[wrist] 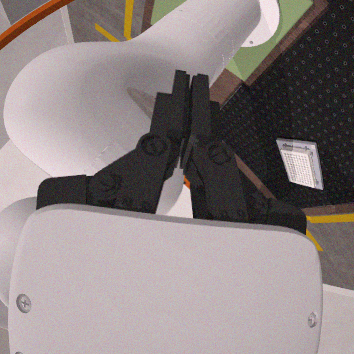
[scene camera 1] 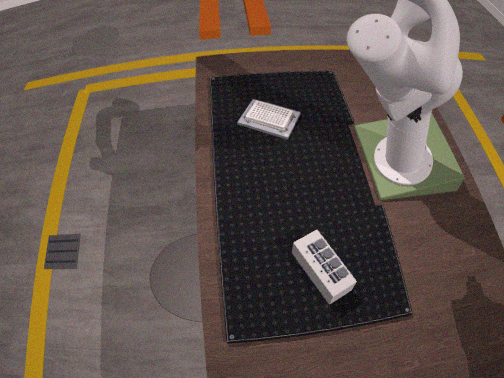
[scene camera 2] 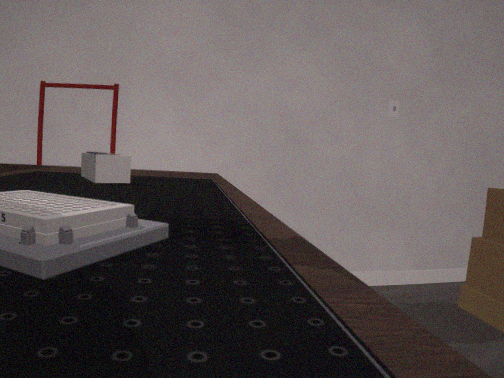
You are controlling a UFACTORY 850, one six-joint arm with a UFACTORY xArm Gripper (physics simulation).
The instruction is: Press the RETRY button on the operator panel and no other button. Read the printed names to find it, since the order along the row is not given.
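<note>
The operator panel (scene camera 1: 311, 260) (scene camera 2: 112, 169) is a white box near the front of the black mat in scene camera 1. Several round dark grey buttons (scene camera 1: 334, 263) stand in a row on its top, each beside a small dark label. The printed names are too small to read, so I cannot tell which button is RETRY. In the wrist view my gripper (wrist: 186, 92) is shut and empty, its black fingers together. It is far from the panel, up by the arm; a small dark part of it shows behind the arm in scene camera 1.
A white well plate on a grey holder (scene camera 1: 269, 116) (scene camera 2: 65, 220) (wrist: 300, 164) lies toward the far end of the black mat (scene camera 1: 280, 190) (scene camera 2: 225, 320). The arm's base stands on a green block (scene camera 1: 445, 170) right of the mat. A red frame (scene camera 2: 80, 86) stands beyond the table.
</note>
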